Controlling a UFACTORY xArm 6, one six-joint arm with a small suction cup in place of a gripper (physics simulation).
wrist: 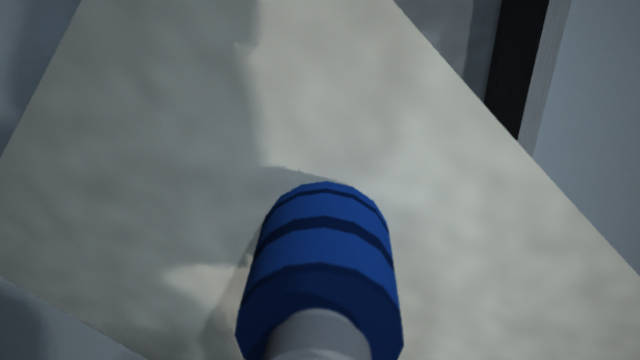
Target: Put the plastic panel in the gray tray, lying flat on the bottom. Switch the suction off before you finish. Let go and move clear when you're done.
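Frame: origin at the arm's base, x ahead, y left, z up, level; centimetres.
Seen in the pictures: hand, its tool point: [326, 216].
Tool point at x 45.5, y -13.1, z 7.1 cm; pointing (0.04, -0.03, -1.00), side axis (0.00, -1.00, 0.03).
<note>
Pixels of each thing's top centre, then the offset from my tool point to it. "pt": a spot on its surface instead. Level surfaces: height alone.
- plastic panel, centre of its top: [318, 297] dx -1.5, dy +0.2, dz +1.3 cm
- blue-grey surface, height of its surface: dz -16.0 cm
- black band, a spot on its surface: [515, 65] pt dx +4.1, dy -11.2, dz -12.7 cm
The plastic panel [450, 200] is a pale, off-white sheet that fills most of the wrist view under the cup. Its straight edges show at the left, right and lower left. My suction gripper [325, 186], a blue ribbed cup on a grey stem, meets the panel's face and holds it; the contact itself is hidden behind the cup. At the upper right, beyond the panel's edge, a light grey strip [544, 75] runs beside a black band; it looks like a wall of the gray tray, partly hidden by the panel. The panel's height above what lies below cannot be told.
A blue-grey surface [600, 125] lies right of the strip. Blue-grey areas also show past the panel's edges at the upper left and lower left. A greyish, partly shaded area [440, 25] lies left of the black band [515, 65]. Soft shadows fall across the panel.
</note>
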